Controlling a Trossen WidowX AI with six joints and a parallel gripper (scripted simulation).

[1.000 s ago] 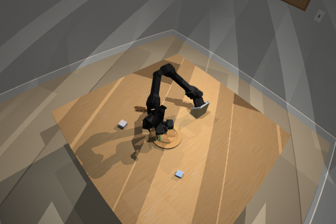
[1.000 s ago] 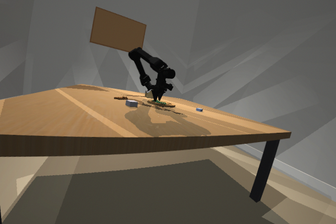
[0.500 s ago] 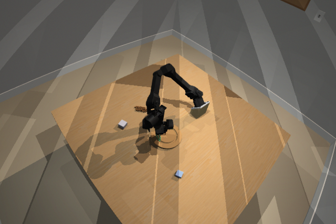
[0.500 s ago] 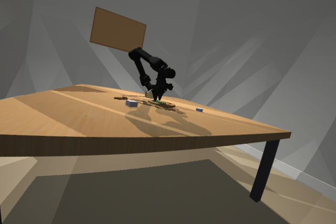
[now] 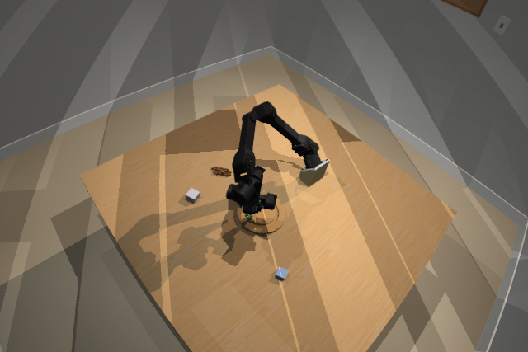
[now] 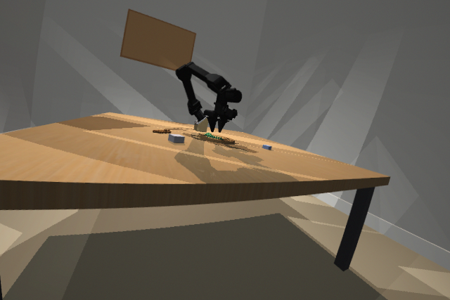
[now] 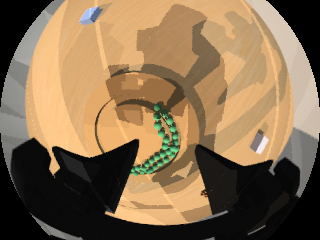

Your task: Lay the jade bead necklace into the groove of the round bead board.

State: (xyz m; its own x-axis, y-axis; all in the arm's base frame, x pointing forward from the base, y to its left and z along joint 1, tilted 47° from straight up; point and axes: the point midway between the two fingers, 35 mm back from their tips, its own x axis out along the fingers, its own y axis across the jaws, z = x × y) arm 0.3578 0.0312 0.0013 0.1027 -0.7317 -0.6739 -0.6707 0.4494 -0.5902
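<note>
The round wooden bead board is 5 cm behind my gripper tip, 2 cm to the left of it and 3 cm below it. From my gripper tip the other things lie so: blue block 5 cm ahead, 28 cm to the left, 3 cm below; pale grey block 16 cm ahead, 19 cm to the right, 3 cm below.
</note>
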